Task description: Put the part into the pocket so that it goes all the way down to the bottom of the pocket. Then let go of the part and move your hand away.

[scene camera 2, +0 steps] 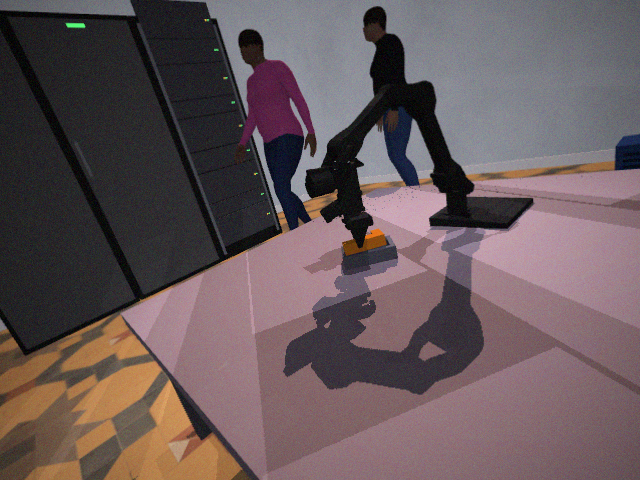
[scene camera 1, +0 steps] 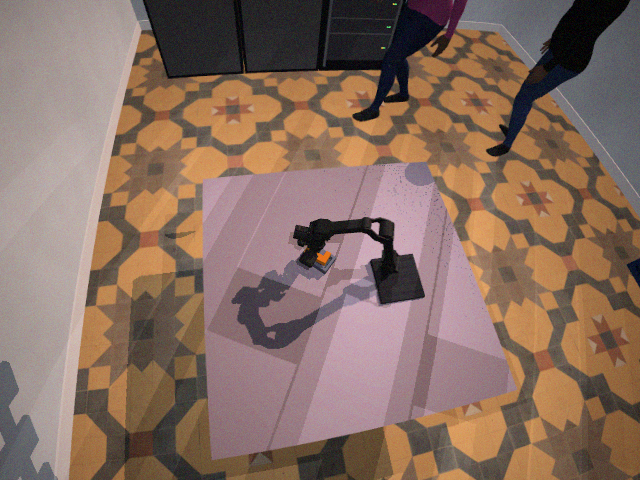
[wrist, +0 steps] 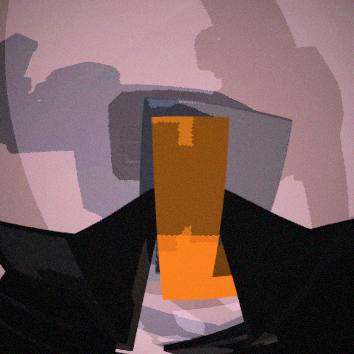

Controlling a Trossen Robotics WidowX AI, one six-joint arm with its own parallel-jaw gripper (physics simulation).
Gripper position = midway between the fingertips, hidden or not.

Observation:
The gripper (scene camera 2: 359, 245) grips an orange L-shaped block (wrist: 189, 153). Further things: a grey pocket block (wrist: 257, 145).
The gripper shows as well in the wrist view (wrist: 186, 195).

